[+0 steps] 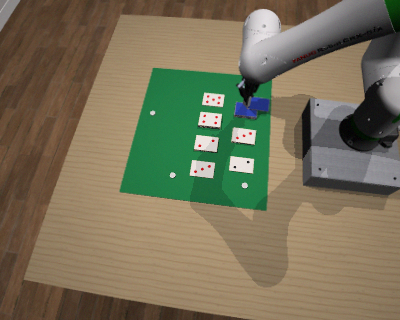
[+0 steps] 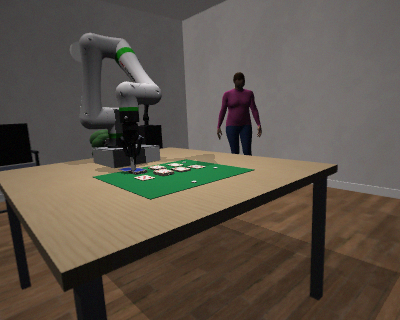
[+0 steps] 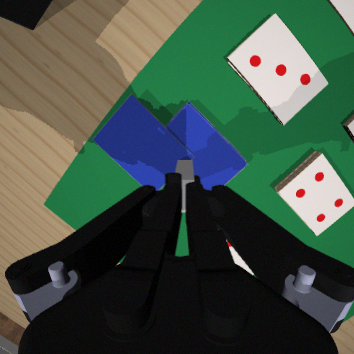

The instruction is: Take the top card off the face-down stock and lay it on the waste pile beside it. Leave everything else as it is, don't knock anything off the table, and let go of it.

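Frame: origin at the arm's base, x back, y up, z left, level; metres.
Where they show: gripper, fingertip midpoint: [image 1: 246, 104] [image 2: 133, 169] [image 3: 184, 171]; arm's base, origin of the base link: [image 1: 359, 133] [image 2: 119, 147].
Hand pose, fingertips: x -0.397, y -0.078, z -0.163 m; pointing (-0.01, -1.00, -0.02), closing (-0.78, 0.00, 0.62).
Things, the pixels of their centre, and the offset from my fingertips. Level surfaces: height alone.
- face-down stock, body centre: [image 3: 196, 155] [image 1: 246, 109] dx +0.000, dy -0.005, dz +0.021 m
- blue card, body centre: [image 3: 142, 147] [image 1: 258, 104] dx +0.051, dy -0.002, dz -0.007 m
- face-up pile with three red dots, body centre: [image 3: 279, 69] [image 1: 243, 135] dx -0.010, dy -0.010, dz +0.141 m
- mat, its level: dy -0.018 m
The face-down stock [image 1: 244, 113] [image 3: 220, 150] is a blue pile on the green mat. A blue card [image 1: 260, 104] [image 3: 135, 132] lies partly over it and sticks out toward the robot's base, its outer corner near the mat's edge; whether it is tilted I cannot tell. My gripper [image 1: 247, 104] [image 2: 133, 169] [image 3: 184, 171] is shut with nothing between its fingers. Its tips are low over the blue cards, at the overlap; contact is unclear. The face-up pile with three red dots [image 1: 244, 136] [image 3: 280, 85] is beside the stock; whether it is the waste pile I cannot confirm.
More face-up cards lie on the mat [image 1: 170, 95] [image 2: 160, 190]: five dots [image 1: 213, 99], four dots [image 1: 210, 120] [image 3: 320, 195], and others further off. Small white discs [image 1: 152, 113] [image 1: 172, 175] [image 1: 244, 185] lie there too. The grey base block [image 1: 350, 167] stands beyond the mat's edge.
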